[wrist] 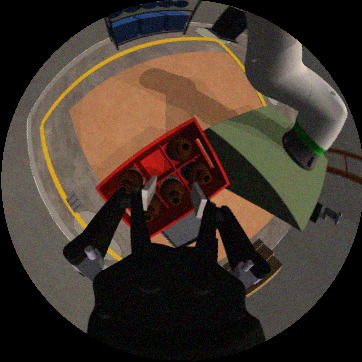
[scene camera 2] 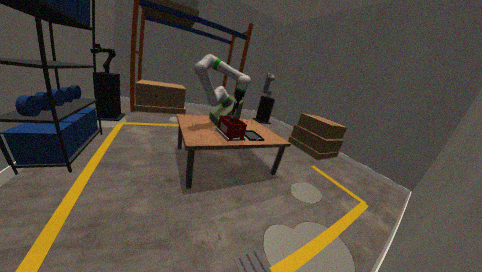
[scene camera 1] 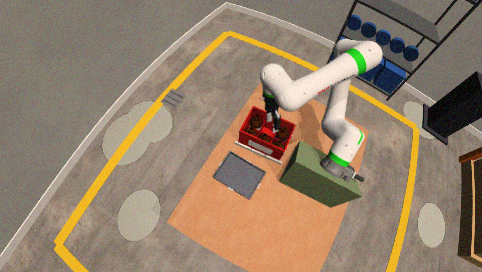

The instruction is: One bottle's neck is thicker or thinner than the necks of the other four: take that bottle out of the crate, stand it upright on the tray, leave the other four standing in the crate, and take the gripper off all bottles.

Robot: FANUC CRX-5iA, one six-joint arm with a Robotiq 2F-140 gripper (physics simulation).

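Frame: origin at the arm's base, x down, y ahead, z right, level; millimetres.
Seen in the pictures: gripper, fingertip midpoint: (wrist: 173, 185) (scene camera 2: 232, 116) (scene camera 1: 272, 126); arm's base, link origin: (wrist: 298, 150) (scene camera 2: 228, 103) (scene camera 1: 331, 169).
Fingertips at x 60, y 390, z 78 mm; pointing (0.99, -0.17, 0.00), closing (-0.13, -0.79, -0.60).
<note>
Pixels of each thing's top centre, then the offset from my fingertips to it. "spot": a spot on its surface instead. Level surfaces: height alone.
- red crate, top centre: (wrist: 164, 186) (scene camera 1: 268, 127) (scene camera 2: 232, 119) dx +29, dy +17, dz -1 mm
- grey tray, surface spot: (wrist: 182, 232) spot: dx +200, dy +77, dz -294 mm
- white strip, surface spot: (scene camera 1: 257, 152) spot: dx +177, dy +11, dz -104 mm
- wooden table, surface height: dx +205 mm
The red crate (scene camera 1: 281, 151) (scene camera 2: 232, 129) (wrist: 220, 180) stands on the table, divided into compartments. Several brown bottles stand upright in it, among them one at the upper right (wrist: 179, 148), one at the right (wrist: 199, 172), one near the middle (wrist: 172, 191) and one at the left (wrist: 131, 181). One compartment is empty. I cannot tell whose neck differs. My gripper (scene camera 1: 273, 125) (scene camera 2: 236, 115) (wrist: 173, 185) points down over the crate, partly open and empty. In the wrist view its fingertips appear on either side of the middle bottle; their exact height is unclear. The grey tray (scene camera 1: 239, 175) (scene camera 2: 254, 135) (wrist: 182, 232) holds no bottle.
A white strip (scene camera 1: 257, 152) lies along the crate's tray-facing side. The green arm base (scene camera 1: 320, 180) (wrist: 270, 160) stands beside the crate. The wooden table (scene camera 1: 240, 225) (scene camera 2: 200, 137) carries them. A shelf rack with blue drums (scene camera 1: 383, 37) stands beyond the table.
</note>
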